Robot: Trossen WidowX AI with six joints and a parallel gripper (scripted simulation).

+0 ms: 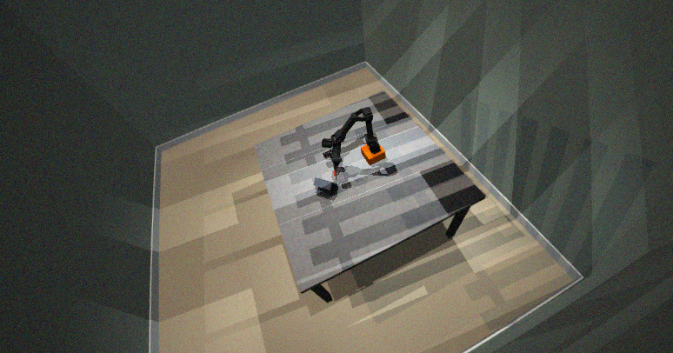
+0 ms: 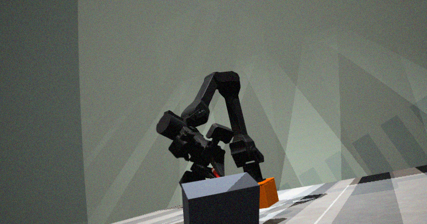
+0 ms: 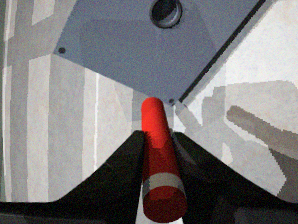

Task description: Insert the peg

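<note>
My gripper tip is now 10 cm short of the grey panel block, 6 cm above it and 4 cm to the right of it. From my gripper tip the other things lie so: round red peg 1 cm to the right, 1 cm behind, 1 cm above.
</note>
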